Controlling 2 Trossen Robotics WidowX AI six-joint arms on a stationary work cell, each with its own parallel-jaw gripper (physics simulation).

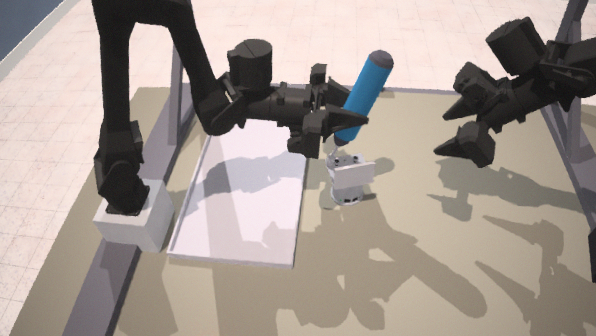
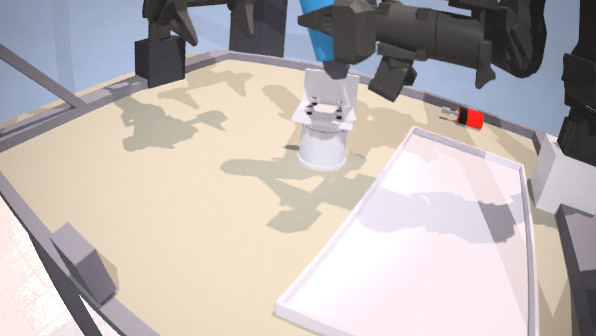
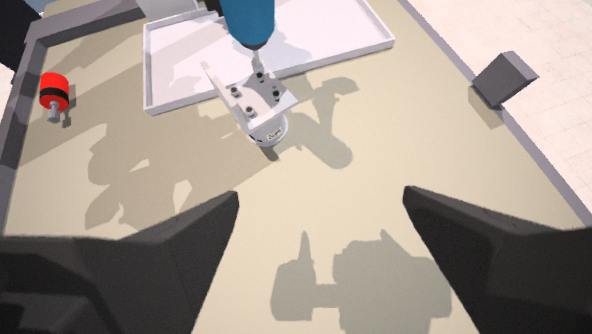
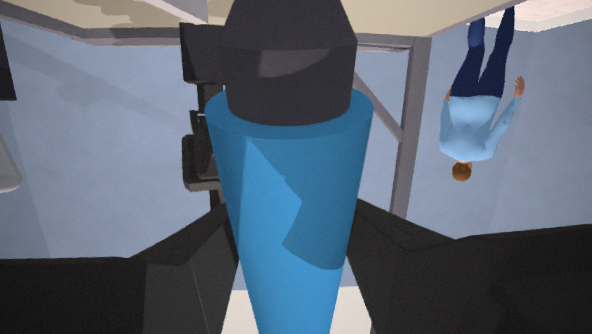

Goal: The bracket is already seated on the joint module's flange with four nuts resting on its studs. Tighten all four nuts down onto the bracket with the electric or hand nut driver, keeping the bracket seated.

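Frame: origin at the left arm's base, x right, y ahead, z up, level; centimetres.
Seen in the pictures: left gripper, fingertip midpoint: (image 1: 439,134) (image 2: 224,40) (image 3: 319,196); right gripper, fingertip midpoint: (image 1: 368,112) (image 2: 307,18) (image 4: 289,203); left arm's base, link origin: (image 2: 159,38) (image 4: 209,82); right arm's base, link origin: (image 1: 128,200) (image 2: 577,153).
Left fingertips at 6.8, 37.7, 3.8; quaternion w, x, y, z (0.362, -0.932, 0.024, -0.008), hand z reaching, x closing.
Note:
Offsets run from my left fingertips to a thing's top centre, as dx, dy, dz.
The white joint module {-5.4, +14.2, -7.2} (image 1: 346,194) (image 2: 323,145) (image 3: 274,133) stands upright with the white L-shaped bracket (image 1: 354,175) (image 2: 332,85) (image 3: 257,97) on top. Four dark-topped nuts show at the plate's corners, one nut {-7.8, +14.8, -7.0} (image 3: 234,91) beside the upright wall. My right gripper (image 1: 356,107) (image 4: 289,203) is shut on the blue driver {-3.6, +14.3, +15.6} (image 1: 371,87) (image 2: 320,45) (image 3: 250,22) (image 4: 290,165), held tilted above the bracket. Its socket end is at the nut {-4.8, +16.6, -7.0} (image 3: 260,76) nearest the tray; I cannot tell whether they touch. My left gripper (image 1: 439,135) (image 2: 222,40) (image 3: 319,196) is open and empty, apart from the module.
A shallow white tray {-6.4, +34.1, -13.0} (image 1: 230,259) (image 2: 320,255) (image 3: 147,70) lies beside the module. A red and black driver {-41.2, +22.7, -11.2} (image 2: 471,118) (image 3: 54,90) lies near the frame rail. A grey block {+28.3, +17.1, -8.9} (image 2: 84,262) (image 3: 502,79) sits on the opposite edge. A person (image 4: 470,125) stands beyond the cell.

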